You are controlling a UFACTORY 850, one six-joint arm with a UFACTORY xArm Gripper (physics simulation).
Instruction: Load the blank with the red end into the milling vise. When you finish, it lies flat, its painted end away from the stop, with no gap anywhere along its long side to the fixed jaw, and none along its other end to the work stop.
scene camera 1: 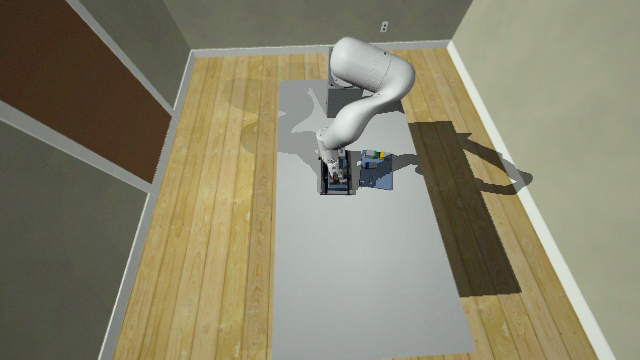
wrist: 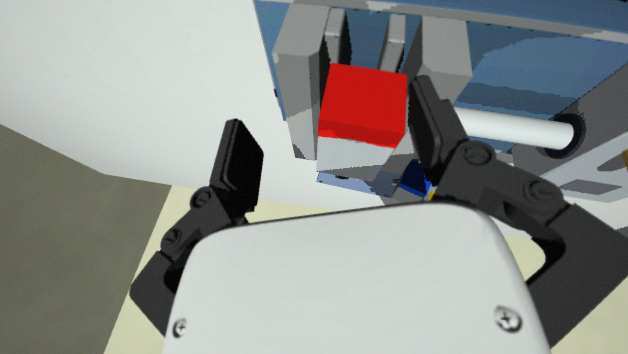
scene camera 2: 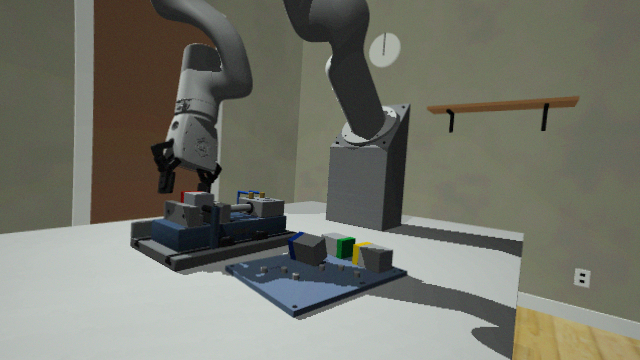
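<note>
The blank with the red end (scene camera 2: 198,198) (wrist: 364,100) sits between the vise's fixed jaw (scene camera 2: 181,214) (wrist: 294,70) and moving jaw (scene camera 2: 223,213) (wrist: 446,47), its top above the jaw tops. In the wrist view its red end faces the camera, away from the work stop's blue post (scene camera 2: 214,227). Its contact with the fixed jaw and stop, and its seating on the thin parallels (wrist: 395,42), cannot be told. My gripper (scene camera 1: 336,177) (scene camera 2: 184,190) (wrist: 325,119) is wide open above the vise, one finger close beside the blank near the moving jaw, the other well outside the fixed jaw.
A blue pegged plate (scene camera 1: 376,179) (scene camera 2: 295,295) beside the vise bears a blue-ended blank (scene camera 2: 309,249), a green-ended blank (scene camera 2: 345,247) and a yellow-ended blank (scene camera 2: 376,257). The vise's rear block (scene camera 2: 268,207), with blue lines and brass fittings, stands toward the arm's base (scene camera 2: 356,185).
</note>
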